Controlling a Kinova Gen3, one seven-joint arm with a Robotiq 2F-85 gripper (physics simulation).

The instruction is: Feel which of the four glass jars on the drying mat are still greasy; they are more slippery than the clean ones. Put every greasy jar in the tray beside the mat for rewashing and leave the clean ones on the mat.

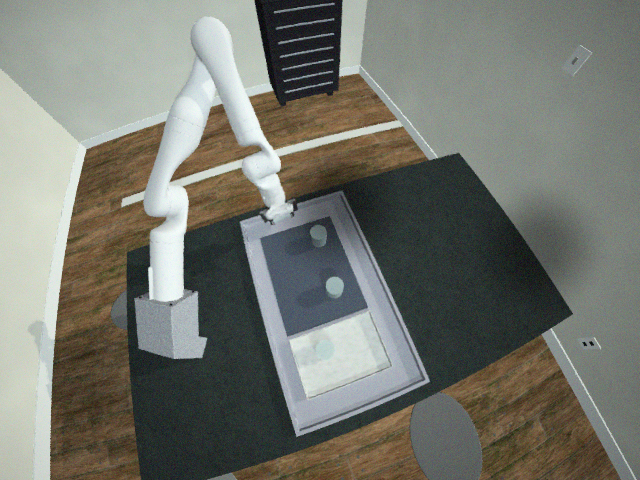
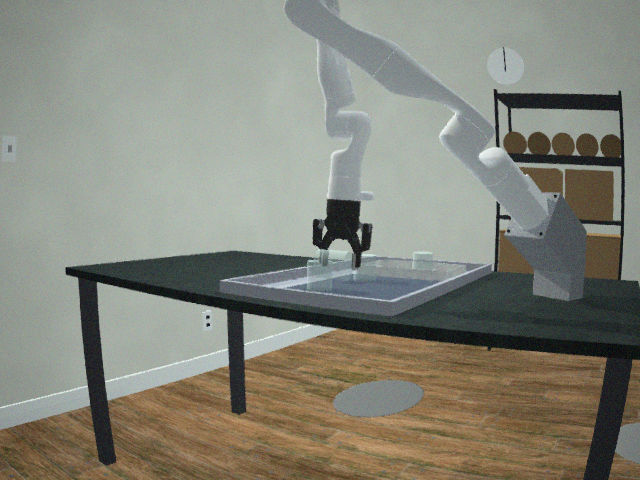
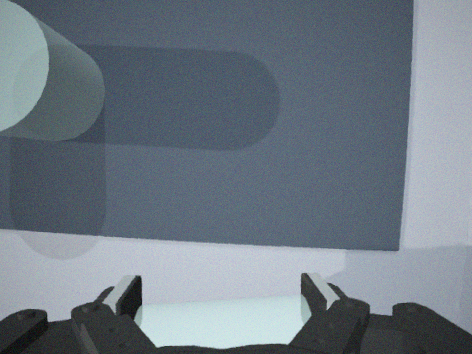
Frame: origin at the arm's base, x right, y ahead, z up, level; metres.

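Seen in the pictures: gripper, fingertip midpoint: [image 1: 282,219] [image 2: 339,268] [image 3: 221,296]; arm's base at its link origin: [image 1: 167,295] [image 2: 532,214].
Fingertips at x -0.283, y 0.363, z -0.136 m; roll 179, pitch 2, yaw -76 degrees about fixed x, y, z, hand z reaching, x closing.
Note:
Pixels of each thing's top centre, then the offset from my fingertips to it. Level surfaces: height alone.
- pale glass jar at its top centre: [image 2: 333,250] dx -0.030, dy -0.009, dz +0.043 m
- blue-grey mat at its surface level: dz -0.072 m
- pale jar at its top centre: [image 2: 319,261] [image 1: 318,232] dx +0.076, dy +0.131, dz -0.001 m
- second jar at its top centre: [image 2: 365,255] [image 1: 334,285] dx +0.290, dy +0.156, dz -0.001 m
- third jar at its top centre: [image 2: 423,252] [image 1: 325,350] dx +0.494, dy +0.090, dz -0.002 m
- whitish tray at its top centre: [image 2: 413,264] [image 1: 340,354] dx +0.515, dy +0.138, dz -0.045 m
- dark table at its surface level: dz -0.077 m
My gripper [image 1: 279,212] [image 2: 340,258] [image 3: 221,296] is shut on a pale glass jar [image 2: 338,254] [image 3: 221,325], which appears to lie sideways across the fingers. It holds the jar raised, just past the far edge of the blue-grey mat [image 1: 281,268] [image 3: 340,165]. One pale jar [image 1: 318,236] [image 2: 320,277] [image 3: 75,95] stands on the mat near that far edge. A second jar [image 1: 334,287] stands on the mat nearer the tray. A third jar [image 1: 324,349] [image 2: 422,259] is in the whitish tray [image 1: 361,361]. Grease cannot be seen on any jar.
A low-walled lavender frame [image 1: 261,304] [image 2: 310,301] surrounds the mat and tray on the dark table [image 1: 439,248] [image 2: 180,273]. The grey robot base [image 1: 168,325] [image 2: 558,258] stands on the table, outside the frame, beside one of its long sides.

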